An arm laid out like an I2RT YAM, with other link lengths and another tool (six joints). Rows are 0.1 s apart.
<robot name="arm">
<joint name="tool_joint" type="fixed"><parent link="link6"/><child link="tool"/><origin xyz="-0.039 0.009 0.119" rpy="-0.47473 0 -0.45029"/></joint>
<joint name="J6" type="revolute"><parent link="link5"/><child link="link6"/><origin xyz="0.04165 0 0.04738" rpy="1.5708 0 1.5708"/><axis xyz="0 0 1"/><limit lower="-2.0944" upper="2.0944"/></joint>
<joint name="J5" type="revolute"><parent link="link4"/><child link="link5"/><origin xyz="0.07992 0.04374 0.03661" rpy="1.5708 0 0"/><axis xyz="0 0 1"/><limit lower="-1.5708" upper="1.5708"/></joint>
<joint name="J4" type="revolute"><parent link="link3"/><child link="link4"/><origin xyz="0.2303 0.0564 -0.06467" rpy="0 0 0"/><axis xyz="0 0 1"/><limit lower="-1.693" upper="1.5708"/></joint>
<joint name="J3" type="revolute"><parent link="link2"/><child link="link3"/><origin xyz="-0.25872 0 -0.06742" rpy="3.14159 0 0"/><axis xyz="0 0 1"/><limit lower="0" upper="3.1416"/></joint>
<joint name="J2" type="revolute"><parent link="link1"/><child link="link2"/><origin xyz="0.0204 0.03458 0.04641" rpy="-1.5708 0 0"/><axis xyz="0 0 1"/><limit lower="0" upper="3.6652"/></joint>
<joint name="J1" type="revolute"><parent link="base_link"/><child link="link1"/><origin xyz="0 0 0.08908" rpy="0 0 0"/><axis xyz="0 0 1"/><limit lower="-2.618" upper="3.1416"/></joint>
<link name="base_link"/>
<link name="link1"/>
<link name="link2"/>
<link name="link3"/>
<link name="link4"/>
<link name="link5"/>
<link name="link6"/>
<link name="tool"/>
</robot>
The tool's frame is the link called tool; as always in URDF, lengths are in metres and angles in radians.
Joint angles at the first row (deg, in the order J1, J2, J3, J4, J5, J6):
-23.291, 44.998, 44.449, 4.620, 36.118, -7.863
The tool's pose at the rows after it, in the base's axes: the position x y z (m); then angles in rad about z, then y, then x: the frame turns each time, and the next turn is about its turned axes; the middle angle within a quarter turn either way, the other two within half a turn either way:
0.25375 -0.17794 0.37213 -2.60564 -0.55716 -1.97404
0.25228 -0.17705 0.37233 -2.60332 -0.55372 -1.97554
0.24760 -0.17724 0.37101 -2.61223 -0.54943 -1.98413
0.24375 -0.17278 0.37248 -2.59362 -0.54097 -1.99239
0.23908 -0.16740 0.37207 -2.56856 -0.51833 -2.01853
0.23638 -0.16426 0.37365 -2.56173 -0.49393 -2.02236
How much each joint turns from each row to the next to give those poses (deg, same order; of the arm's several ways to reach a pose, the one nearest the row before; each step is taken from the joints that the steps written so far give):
-0.002, 0.109, 0.198, 0.022, -2.358, -0.652
-0.005, -0.432, 0.003, -0.518, -0.078, 0.250
0.007, -0.846, -0.089, -1.217, 0.804, 0.474
0.128, -1.339, 0.502, -2.339, -0.654, 0.810
0.469, -1.399, 0.908, -3.833, -0.136, 2.178
0.416, -0.871, 0.257, -1.335, 0.164, 1.512

